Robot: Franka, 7 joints.
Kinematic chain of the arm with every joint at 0, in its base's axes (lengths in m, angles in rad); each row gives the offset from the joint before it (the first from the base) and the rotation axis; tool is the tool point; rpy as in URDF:
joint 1: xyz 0 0 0.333 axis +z
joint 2: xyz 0 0 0 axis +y
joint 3: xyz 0 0 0.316 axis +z
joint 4: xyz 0.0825 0 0 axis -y
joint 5: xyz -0.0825 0 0.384 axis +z
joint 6: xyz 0 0 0 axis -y
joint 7: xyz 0.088 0 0 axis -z
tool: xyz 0 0 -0.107 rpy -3.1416 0 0
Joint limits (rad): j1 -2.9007..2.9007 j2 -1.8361..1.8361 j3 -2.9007..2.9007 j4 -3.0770..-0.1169 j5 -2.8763..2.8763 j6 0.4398..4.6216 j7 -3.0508..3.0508
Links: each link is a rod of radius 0.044 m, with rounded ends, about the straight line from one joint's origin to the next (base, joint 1, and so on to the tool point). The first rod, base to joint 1, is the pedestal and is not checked.
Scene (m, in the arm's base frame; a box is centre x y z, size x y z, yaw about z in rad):
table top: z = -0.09
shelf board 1: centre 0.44 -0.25 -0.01 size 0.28 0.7 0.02 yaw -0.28
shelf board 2: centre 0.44 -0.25 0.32 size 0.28 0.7 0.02 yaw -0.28
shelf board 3: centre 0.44 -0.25 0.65 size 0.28 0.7 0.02 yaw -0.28
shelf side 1: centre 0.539 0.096 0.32 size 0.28 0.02 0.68 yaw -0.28
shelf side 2: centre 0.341 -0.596 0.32 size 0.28 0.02 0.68 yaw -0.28
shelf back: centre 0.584 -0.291 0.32 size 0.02 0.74 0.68 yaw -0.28
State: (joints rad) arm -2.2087 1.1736 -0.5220 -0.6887 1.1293 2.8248 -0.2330
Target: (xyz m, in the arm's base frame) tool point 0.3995 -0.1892 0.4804
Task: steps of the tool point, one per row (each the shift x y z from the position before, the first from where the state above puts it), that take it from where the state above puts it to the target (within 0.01 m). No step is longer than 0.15 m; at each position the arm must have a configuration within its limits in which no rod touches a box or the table.
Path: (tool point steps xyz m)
1: -0.0107 0.0666 0.0018
2: 0.0177 0.0707 -0.0170
3: 0.0495 0.0666 -0.0280
4: 0.0786 0.0574 -0.0279
5: 0.0995 0.0474 -0.0171
6: 0.1081 0.0391 0.0003
7: 0.1037 0.0343 0.0174
8: 0.0869 -0.0702 0.0333
9: 0.1100 -0.0263 0.0402
10: 0.1145 0.0304 0.0441
11: 0.0897 0.0902 0.0408
12: 0.1028 -0.0297 0.0048
13: 0.1001 -0.0287 -0.0048

